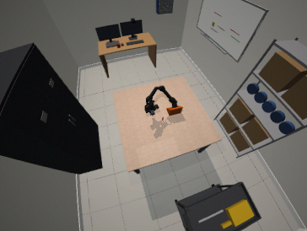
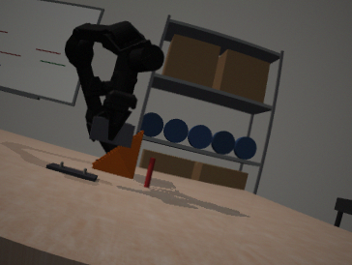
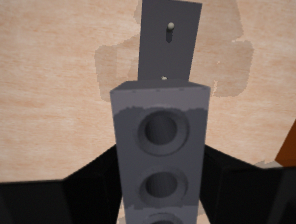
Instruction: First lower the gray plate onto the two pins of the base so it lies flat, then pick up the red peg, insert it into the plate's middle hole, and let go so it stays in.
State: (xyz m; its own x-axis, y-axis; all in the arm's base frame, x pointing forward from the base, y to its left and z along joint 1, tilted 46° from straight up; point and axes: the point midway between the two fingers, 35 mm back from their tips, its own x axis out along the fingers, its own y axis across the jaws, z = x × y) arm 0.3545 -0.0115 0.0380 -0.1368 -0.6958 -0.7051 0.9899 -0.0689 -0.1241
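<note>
My gripper tip is now 13 cm to the right of the red peg, 11 cm past it and 6 cm above it. Also, from my gripper tip: gray plate (3 cm above).
</note>
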